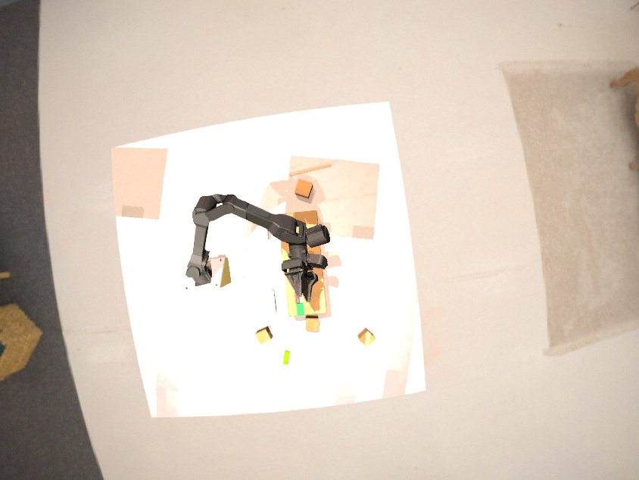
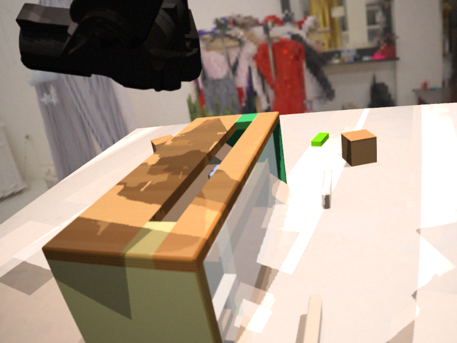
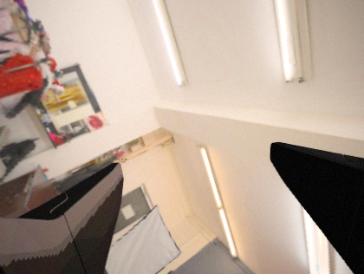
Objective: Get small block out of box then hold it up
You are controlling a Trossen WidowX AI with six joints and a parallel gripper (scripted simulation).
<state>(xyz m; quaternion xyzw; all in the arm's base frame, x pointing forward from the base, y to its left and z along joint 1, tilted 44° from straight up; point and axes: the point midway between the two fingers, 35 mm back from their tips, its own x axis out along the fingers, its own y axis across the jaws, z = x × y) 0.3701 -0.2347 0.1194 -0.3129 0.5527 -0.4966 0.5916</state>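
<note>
Right now the small block is 3 cm behind my gripper tip, 7 cm to the left of it and 25 cm below it. Also, from my gripper tip: box (4 cm behind, 9 cm to the left, 28 cm below).
</note>
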